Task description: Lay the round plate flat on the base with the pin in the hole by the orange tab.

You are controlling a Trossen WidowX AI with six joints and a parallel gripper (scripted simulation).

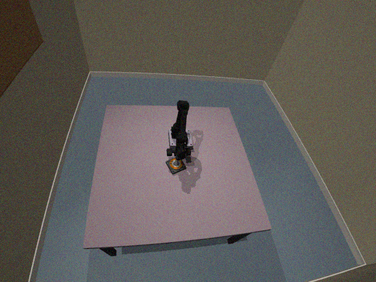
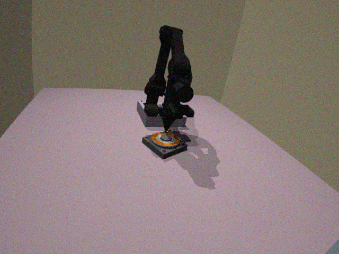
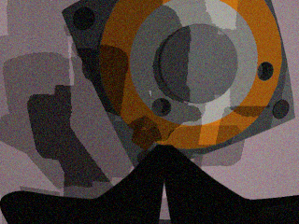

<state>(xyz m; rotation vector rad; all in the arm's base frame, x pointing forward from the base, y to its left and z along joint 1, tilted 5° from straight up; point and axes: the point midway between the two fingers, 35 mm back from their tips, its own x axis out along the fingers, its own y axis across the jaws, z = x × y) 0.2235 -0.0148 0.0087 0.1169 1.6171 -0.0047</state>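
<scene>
The dark grey square base is 50 mm ahead of my gripper tip, 20 mm to the right of it and 20 mm below it.
</scene>
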